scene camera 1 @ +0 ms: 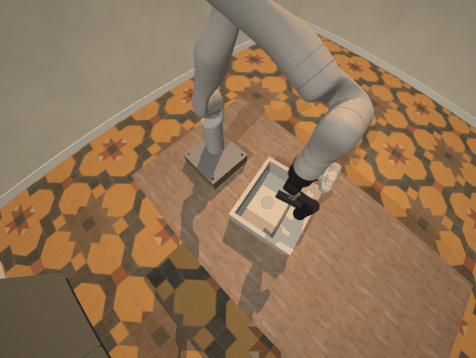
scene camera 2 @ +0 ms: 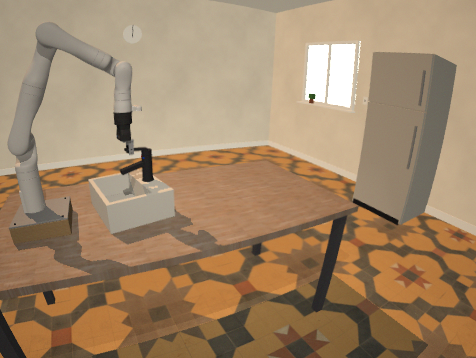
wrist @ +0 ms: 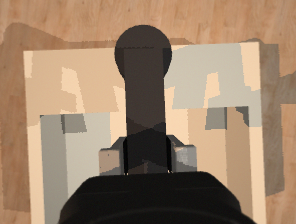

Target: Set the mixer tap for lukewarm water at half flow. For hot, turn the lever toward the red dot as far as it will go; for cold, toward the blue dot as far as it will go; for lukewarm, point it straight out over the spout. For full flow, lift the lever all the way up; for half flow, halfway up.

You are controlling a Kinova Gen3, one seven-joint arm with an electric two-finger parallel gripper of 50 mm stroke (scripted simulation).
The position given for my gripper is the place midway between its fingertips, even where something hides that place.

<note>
I see my gripper point(wrist: 146, 148) and a sink basin point(wrist: 75, 98).
</note>
